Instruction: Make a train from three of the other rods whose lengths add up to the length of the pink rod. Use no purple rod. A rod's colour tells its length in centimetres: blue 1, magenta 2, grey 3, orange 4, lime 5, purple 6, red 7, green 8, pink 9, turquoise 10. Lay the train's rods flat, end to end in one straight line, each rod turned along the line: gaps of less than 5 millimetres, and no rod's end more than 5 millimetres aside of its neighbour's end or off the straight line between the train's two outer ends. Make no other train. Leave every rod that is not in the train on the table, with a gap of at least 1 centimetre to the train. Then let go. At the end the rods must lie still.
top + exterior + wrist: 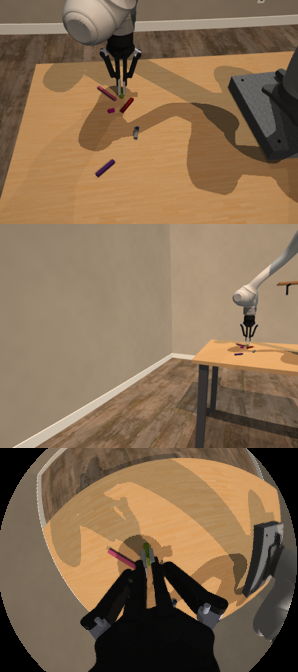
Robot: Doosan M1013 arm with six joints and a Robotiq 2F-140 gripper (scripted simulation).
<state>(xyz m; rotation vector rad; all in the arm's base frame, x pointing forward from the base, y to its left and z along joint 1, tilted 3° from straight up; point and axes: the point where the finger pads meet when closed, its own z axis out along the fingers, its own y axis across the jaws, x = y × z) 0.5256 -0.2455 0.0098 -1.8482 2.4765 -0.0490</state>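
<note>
My gripper is now 1 cm short of the grey rod, 19 cm to the right of it and 3 cm above it. From my hand the other things lie so: lime rod (3 cm below); then red rod (6 cm to the left, 3 cm below); then pink rod (5 cm ahead, 1 cm to the right, 3 cm below).
</note>
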